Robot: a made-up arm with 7 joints. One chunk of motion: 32 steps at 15 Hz.
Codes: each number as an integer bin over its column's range. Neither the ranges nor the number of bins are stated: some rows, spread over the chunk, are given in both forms.
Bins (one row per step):
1: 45 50 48 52 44 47 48
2: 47 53 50 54 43 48 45
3: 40 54 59 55 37 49 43
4: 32 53 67 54 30 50 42
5: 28 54 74 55 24 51 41
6: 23 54 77 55 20 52 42
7: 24 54 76 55 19 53 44
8: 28 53 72 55 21 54 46
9: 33 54 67 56 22 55 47
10: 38 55 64 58 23 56 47
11: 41 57 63 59 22 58 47
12: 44 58 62 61 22 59 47
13: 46 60 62 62 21 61 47
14: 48 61 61 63 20 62 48
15: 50 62 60 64 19 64 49
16: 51 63 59 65 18 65 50
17: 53 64 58 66 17 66 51
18: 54 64 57 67 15 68 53
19: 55 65 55 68 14 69 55
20: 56 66 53 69 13 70 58
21: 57 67 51 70 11 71 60
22: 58 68 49 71 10 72 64
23: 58 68 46 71 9 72 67
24: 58 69 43 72 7 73 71
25: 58 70 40 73 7 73 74
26: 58 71 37 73 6 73 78
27: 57 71 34 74 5 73 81
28: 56 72 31 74 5 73 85
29: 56 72 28 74 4 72 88
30: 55 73 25 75 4 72 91
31: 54 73 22 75 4 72 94
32: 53 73 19 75 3 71 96
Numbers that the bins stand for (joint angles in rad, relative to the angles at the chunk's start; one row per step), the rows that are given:
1: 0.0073 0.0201 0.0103 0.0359 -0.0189 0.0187 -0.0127
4: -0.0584 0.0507 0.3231 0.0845 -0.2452 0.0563 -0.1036
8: -0.0786 0.0507 0.4055 0.1089 -0.3906 0.1064 -0.0430
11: -0.0129 0.0915 0.2573 0.2063 -0.3744 0.1565 -0.0279
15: 0.0325 0.1425 0.2079 0.3280 -0.4229 0.2316 0.0024
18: 0.0527 0.1629 0.1585 0.4010 -0.4876 0.2817 0.0630
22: 0.0729 0.2037 0.0268 0.4984 -0.5684 0.3318 0.2297
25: 0.0729 0.2241 -0.1214 0.5471 -0.6169 0.3443 0.3812
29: 0.0628 0.2445 -0.3190 0.5714 -0.6654 0.3318 0.5933
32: 0.0477 0.2547 -0.4672 0.5958 -0.6815 0.3193 0.7145
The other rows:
2: 0.0174 0.0507 0.0432 0.0845 -0.0351 0.0312 -0.0582
3: -0.0180 0.0609 0.1914 0.1089 -0.1320 0.0437 -0.0885
5: -0.0786 0.0609 0.4384 0.1089 -0.3421 0.0688 -0.1188
6: -0.1038 0.0609 0.4878 0.1089 -0.4068 0.0813 -0.1036
7: -0.0988 0.0609 0.4713 0.1089 -0.4229 0.0938 -0.0733
9: -0.0533 0.0609 0.3231 0.1332 -0.3744 0.1189 -0.0279
10: -0.0281 0.0711 0.2737 0.1819 -0.3583 0.1314 -0.0279
12: 0.0022 0.1017 0.2408 0.2549 -0.3744 0.1690 -0.0279
13: 0.0123 0.1221 0.2408 0.2793 -0.3906 0.1940 -0.0279
14: 0.0224 0.1323 0.2243 0.3036 -0.4068 0.2066 -0.0127
16: 0.0376 0.1527 0.1914 0.3523 -0.4391 0.2441 0.0176
17: 0.0477 0.1629 0.1749 0.3767 -0.4553 0.2567 0.0327
19: 0.0578 0.1731 0.1256 0.4254 -0.5037 0.2942 0.0933
20: 0.0628 0.1833 0.0926 0.4497 -0.5199 0.3068 0.1388
21: 0.0679 0.1935 0.0597 0.4740 -0.5522 0.3193 0.1691
23: 0.0729 0.2037 -0.0226 0.4984 -0.5845 0.3318 0.2752
24: 0.0729 0.2139 -0.0720 0.5227 -0.6169 0.3443 0.3358
26: 0.0729 0.2343 -0.1708 0.5471 -0.6330 0.3443 0.4418
27: 0.0679 0.2343 -0.2202 0.5714 -0.6492 0.3443 0.4873
28: 0.0628 0.2445 -0.2696 0.5714 -0.6492 0.3443 0.5479
30: 0.0578 0.2547 -0.3684 0.5958 -0.6654 0.3318 0.6388
31: 0.0527 0.2547 -0.4178 0.5958 -0.6654 0.3318 0.6842

